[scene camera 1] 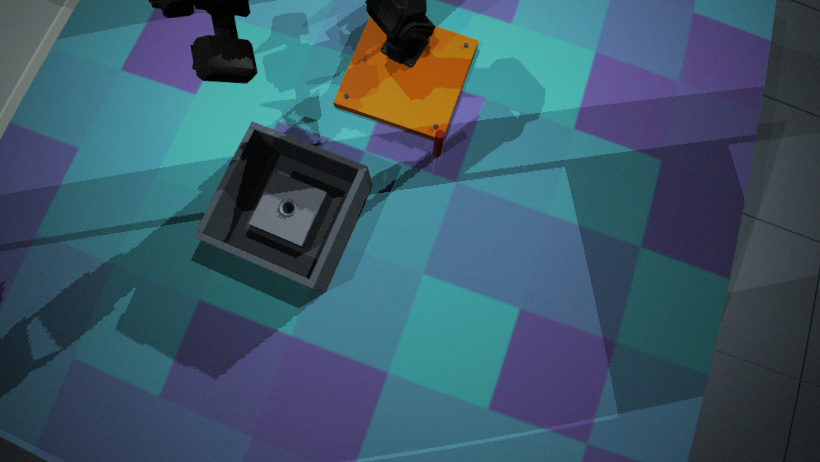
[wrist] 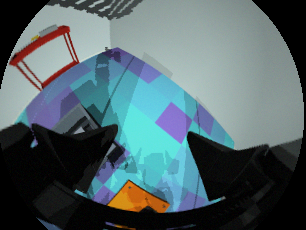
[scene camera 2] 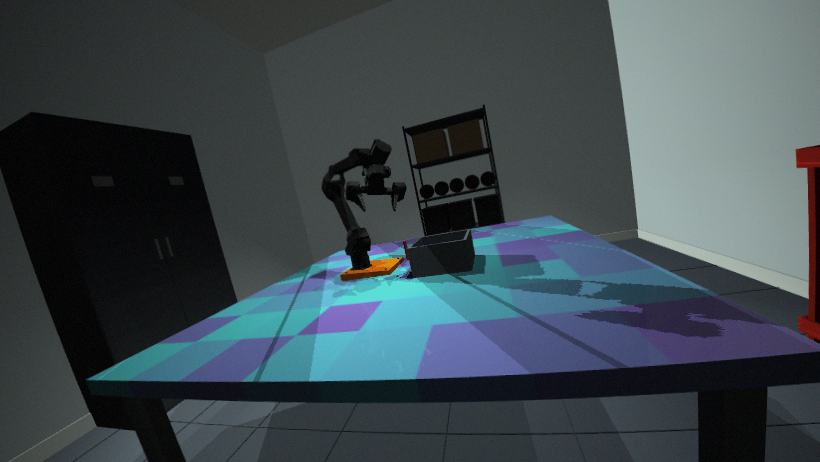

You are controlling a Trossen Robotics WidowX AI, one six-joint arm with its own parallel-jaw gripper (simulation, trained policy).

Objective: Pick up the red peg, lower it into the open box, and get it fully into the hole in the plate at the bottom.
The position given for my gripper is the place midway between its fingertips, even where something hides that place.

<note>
I see my gripper (scene camera 1: 190, 33), a box (scene camera 1: 225, 224) and a grey plate (scene camera 1: 291, 210).
The box shows as well in the wrist view (wrist: 78, 117) and in scene camera 2 (scene camera 2: 453, 252). My gripper shows as well in the wrist view (wrist: 153, 131) and in scene camera 2 (scene camera 2: 380, 210). Scene camera 2 does not show the grey plate, which is hidden by the box.
</note>
